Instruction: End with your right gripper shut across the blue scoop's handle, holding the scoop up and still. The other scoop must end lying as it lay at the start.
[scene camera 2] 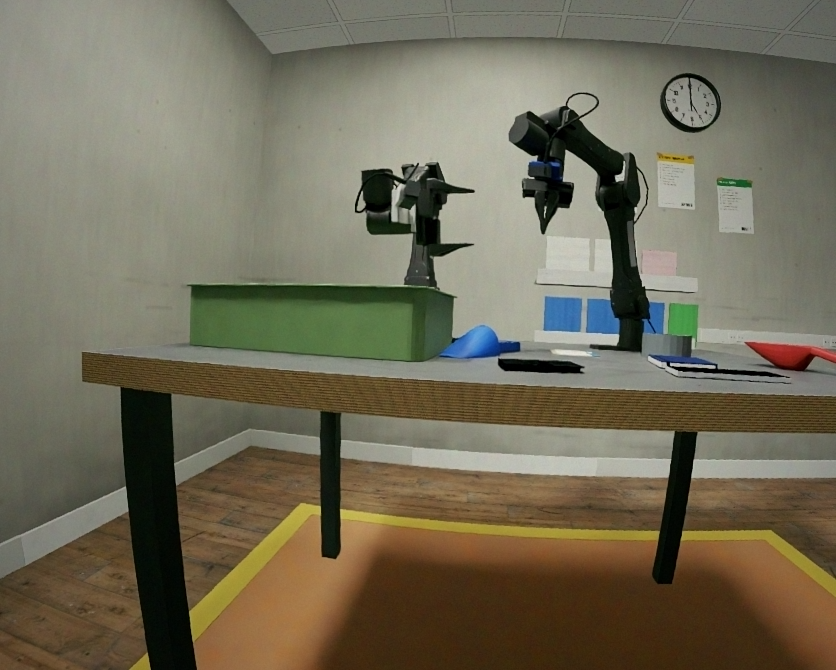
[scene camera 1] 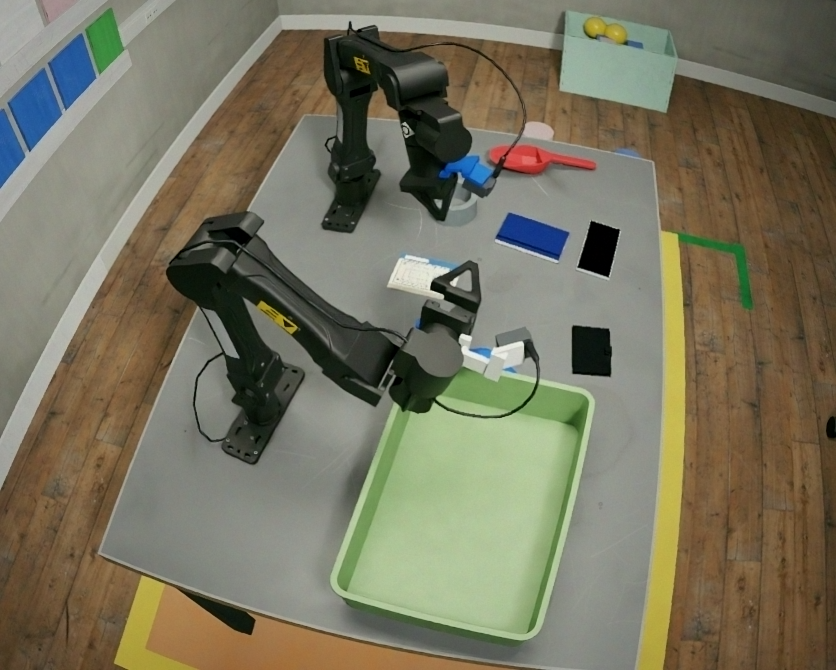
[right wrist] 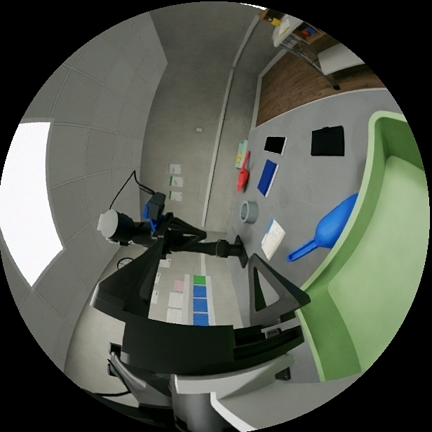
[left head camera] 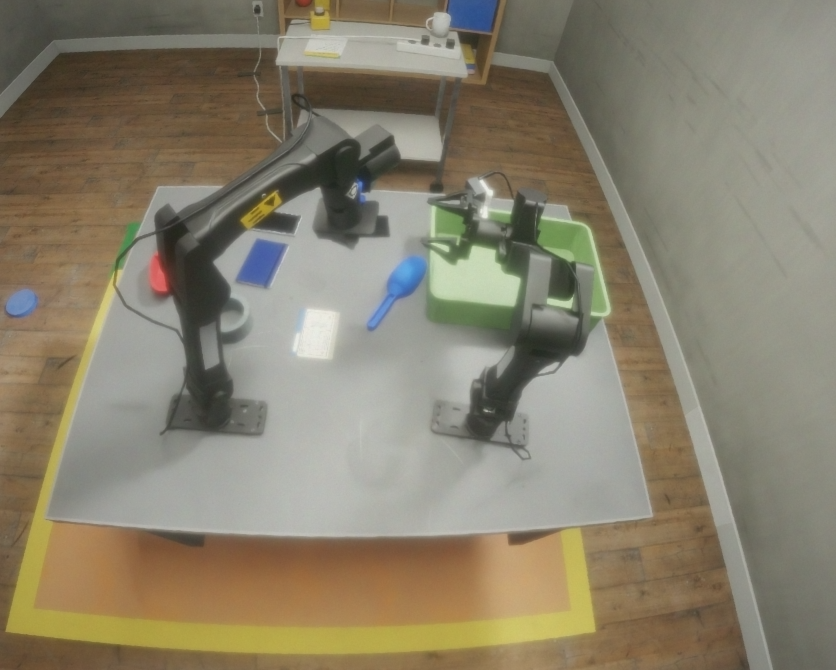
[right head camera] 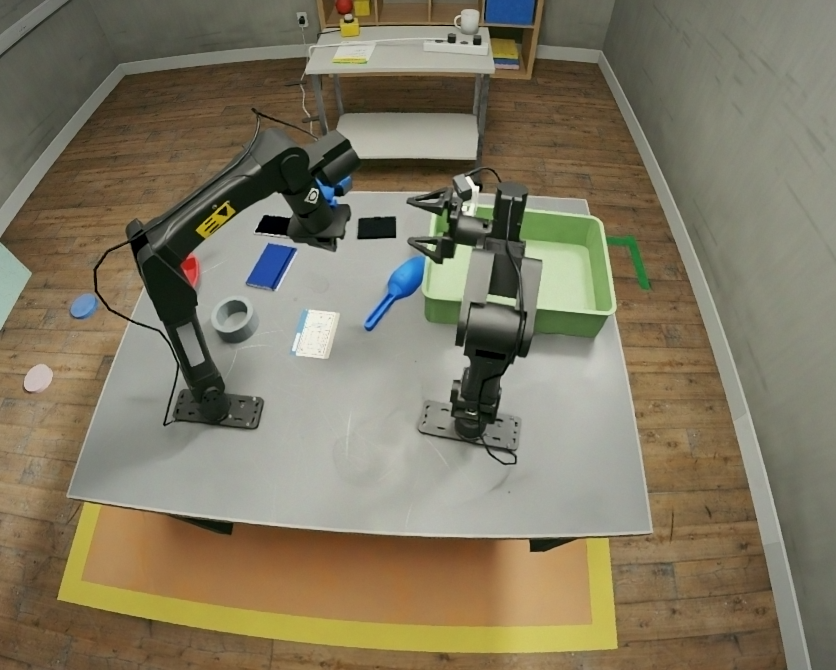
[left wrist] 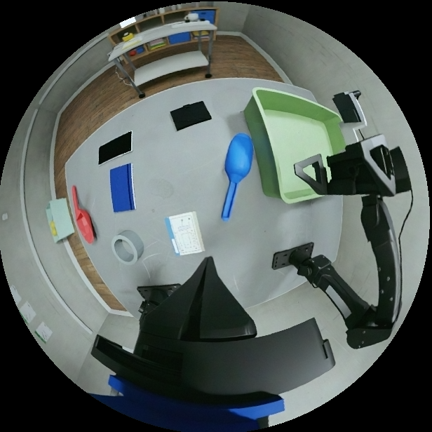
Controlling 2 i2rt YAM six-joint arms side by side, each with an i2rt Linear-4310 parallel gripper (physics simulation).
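Places are measured from the left arm's base along level axes (x ahead, y left, z up), in millimetres.
Pixels of known places: left gripper, between the fingertips: (scene camera 2: 542,233) (scene camera 1: 441,220) (left head camera: 352,246) (right head camera: 335,249); right gripper, between the fingertips: (scene camera 2: 474,217) (scene camera 1: 468,284) (left head camera: 423,220) (right head camera: 407,221); left arm's base, origin of its link: (scene camera 2: 630,350) (scene camera 1: 352,199) (left head camera: 217,415) (right head camera: 218,409); right arm's base, origin of its link: (scene camera 1: 263,411) (left head camera: 480,424) (right head camera: 470,426).
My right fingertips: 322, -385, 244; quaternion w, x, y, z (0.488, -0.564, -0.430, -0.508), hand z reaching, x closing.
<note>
For each thing: its middle in the pictures, then the offset to it from my right fingertips, as dx, dy, dz. Level surfaces: height alone.
- blue scoop, middle of its body: (scene camera 1: 473,356) (scene camera 2: 487,339) (left head camera: 397,285) (right head camera: 396,285) +9, +32, -219
- red scoop, middle of its body: (scene camera 2: 807,359) (scene camera 1: 545,162) (left head camera: 168,254) (right head camera: 187,261) +65, +595, -223
- green bin, middle of its body: (scene camera 1: 470,503) (scene camera 2: 328,318) (right head camera: 516,267) (left head camera: 513,269) +65, -244, -194
- grey ring, middle of its body: (scene camera 1: 452,202) (scene camera 2: 666,346) (left head camera: 229,318) (right head camera: 235,319) -108, +398, -220
- blue notebook, middle of its body: (scene camera 2: 679,362) (scene camera 1: 533,237) (left head camera: 263,262) (right head camera: 272,266) +67, +357, -238
- white card, middle of its body: (scene camera 1: 425,276) (scene camera 2: 573,352) (left head camera: 315,333) (right head camera: 315,333) -118, +206, -243
- phone, middle of its body: (scene camera 2: 725,374) (scene camera 1: 599,249) (left head camera: 270,222) (right head camera: 283,227) +207, +365, -240
- black wallet, middle of its body: (scene camera 2: 539,364) (scene camera 1: 592,350) (left head camera: 369,225) (right head camera: 377,227) +214, +108, -238
- table, height of its surface: dz -244
The blue scoop (left head camera: 406,277) (right head camera: 405,279) (left wrist: 239,159) (right wrist: 332,227) (scene camera 2: 478,341) lies on the table against or close beside the bin's left wall in the head views, its handle pointing to the front left. The red scoop (right head camera: 191,269) (scene camera 1: 526,159) (left wrist: 84,224) (right wrist: 243,179) lies near the table's far left edge in the right head view. My left gripper (scene camera 2: 544,230) (left wrist: 209,261) is shut and empty, pointing down high above the table, left of the blue scoop in the right head view. My right gripper (left head camera: 425,221) (right head camera: 408,220) (scene camera 2: 473,217) is open and empty, its fingers level above the bin's left rim, higher than the blue scoop.
The green bin (right head camera: 519,328) (scene camera 1: 362,488) stands under my right forearm. A grey ring (right head camera: 235,328), a blue notebook (right head camera: 270,266), a white card (right head camera: 317,335), a phone (scene camera 1: 598,249) and a black wallet (right head camera: 376,227) lie on the table (right head camera: 314,474).
</note>
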